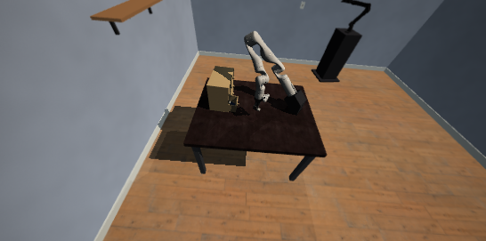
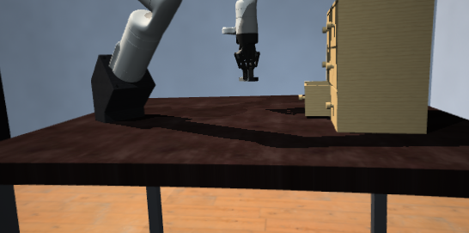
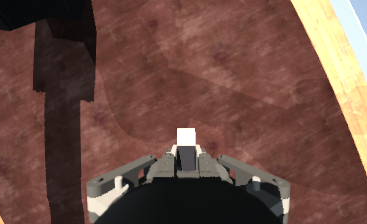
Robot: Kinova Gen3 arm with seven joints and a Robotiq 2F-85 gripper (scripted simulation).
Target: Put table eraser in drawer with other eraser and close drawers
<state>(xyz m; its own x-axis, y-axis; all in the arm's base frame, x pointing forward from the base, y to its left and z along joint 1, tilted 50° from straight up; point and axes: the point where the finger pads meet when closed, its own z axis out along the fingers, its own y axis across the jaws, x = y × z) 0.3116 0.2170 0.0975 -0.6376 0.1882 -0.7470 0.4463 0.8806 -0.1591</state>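
My hand is 1 cm past the white eraser and 1 cm above it. From my hand the other things lie so: blue eraser: 22 cm ahead, 17 cm to the right, 10 cm below.
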